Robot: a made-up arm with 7 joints.
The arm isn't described. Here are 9 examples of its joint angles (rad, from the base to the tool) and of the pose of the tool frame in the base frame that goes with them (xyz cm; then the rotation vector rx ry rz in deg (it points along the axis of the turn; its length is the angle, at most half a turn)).
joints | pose
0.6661 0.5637 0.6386 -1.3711 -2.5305 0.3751 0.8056 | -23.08 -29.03 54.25 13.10 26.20 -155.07
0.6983 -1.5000 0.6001 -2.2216 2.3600 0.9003 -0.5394 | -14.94 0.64 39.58 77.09 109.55 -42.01
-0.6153 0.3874 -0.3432 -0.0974 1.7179 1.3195 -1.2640 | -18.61 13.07 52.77 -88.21 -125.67 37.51
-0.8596 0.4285 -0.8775 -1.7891 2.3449 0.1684 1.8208 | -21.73 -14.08 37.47 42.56 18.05 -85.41
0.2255 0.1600 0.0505 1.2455 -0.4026 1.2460 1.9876 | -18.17 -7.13 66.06 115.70 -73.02 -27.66
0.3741 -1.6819 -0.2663 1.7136 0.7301 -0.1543 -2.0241 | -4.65 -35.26 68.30 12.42 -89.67 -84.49
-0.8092 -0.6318 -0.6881 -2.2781 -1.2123 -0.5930 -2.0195 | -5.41 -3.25 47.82 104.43 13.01 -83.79
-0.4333 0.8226 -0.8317 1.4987 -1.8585 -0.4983 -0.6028 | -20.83 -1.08 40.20 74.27 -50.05 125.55
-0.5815 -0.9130 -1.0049 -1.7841 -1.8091 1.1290 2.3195 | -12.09 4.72 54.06 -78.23 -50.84 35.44
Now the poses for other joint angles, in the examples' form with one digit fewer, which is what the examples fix.
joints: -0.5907 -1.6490 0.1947 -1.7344 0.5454 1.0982 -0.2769
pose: -9.0 -17.5 46.6 103.5 3.6 -37.8
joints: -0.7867 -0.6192 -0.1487 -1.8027 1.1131 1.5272 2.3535
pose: -20.6 -12.4 41.7 -67.8 77.5 16.5
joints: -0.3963 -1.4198 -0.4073 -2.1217 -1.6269 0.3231 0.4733
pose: -20.2 -12.2 66.0 79.9 -64.9 57.7
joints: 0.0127 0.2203 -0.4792 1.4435 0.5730 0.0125 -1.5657
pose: -2.9 16.4 62.6 -85.7 -110.8 1.5
